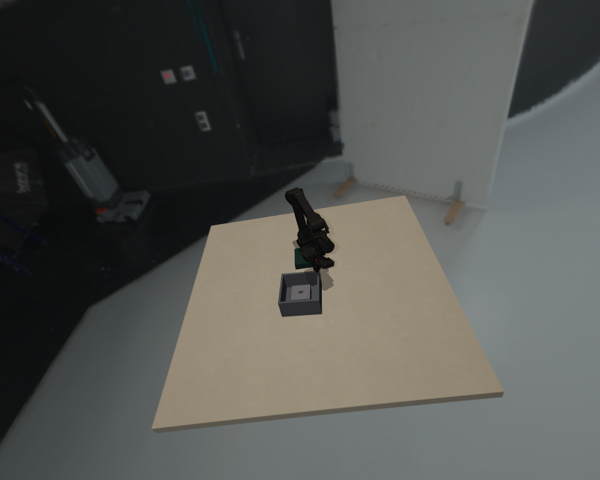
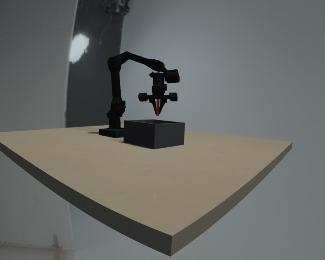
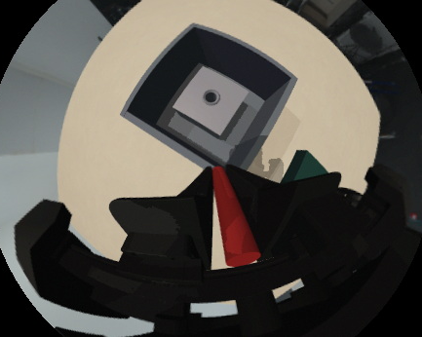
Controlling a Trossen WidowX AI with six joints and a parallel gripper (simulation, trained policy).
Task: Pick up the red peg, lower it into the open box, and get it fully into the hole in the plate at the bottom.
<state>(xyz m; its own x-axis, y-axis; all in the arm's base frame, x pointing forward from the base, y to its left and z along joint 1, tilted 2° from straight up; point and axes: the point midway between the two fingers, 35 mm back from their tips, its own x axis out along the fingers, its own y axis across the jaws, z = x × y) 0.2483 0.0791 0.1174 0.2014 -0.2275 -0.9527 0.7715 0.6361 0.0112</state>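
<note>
My gripper tip is now 6 cm short of the light grey plate, 8 cm to the left of it and 8 cm above it. From my gripper tip the other things lie so: red peg (1 cm behind, 1 cm to the left, 3 cm above); dark grey box (6 cm ahead, 8 cm to the right, 10 cm below).
</note>
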